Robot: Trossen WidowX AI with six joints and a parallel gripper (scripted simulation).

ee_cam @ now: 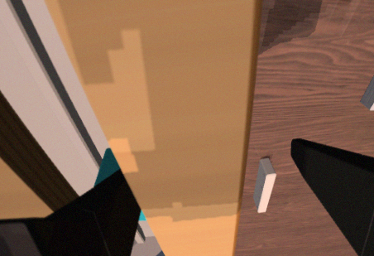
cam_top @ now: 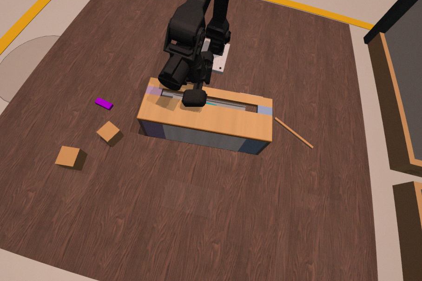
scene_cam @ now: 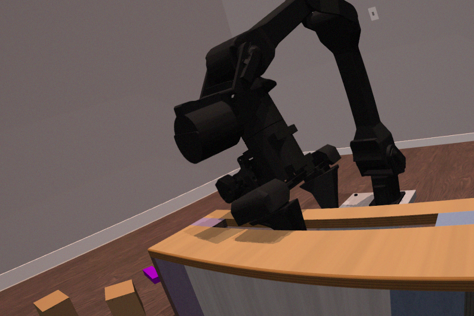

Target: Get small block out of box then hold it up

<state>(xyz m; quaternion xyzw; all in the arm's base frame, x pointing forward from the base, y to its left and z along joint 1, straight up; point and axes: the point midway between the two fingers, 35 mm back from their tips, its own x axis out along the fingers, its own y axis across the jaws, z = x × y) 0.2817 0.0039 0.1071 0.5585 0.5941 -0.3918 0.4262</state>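
Right now the small teal block is 5 cm ahead of my gripper tip and 2 cm to the left of it. Also, from my gripper tip: thin wooden stick (1 cm ahead, 33 cm to the left, 9 cm below); box (3 cm ahead, 2 cm to the left, 3 cm below).
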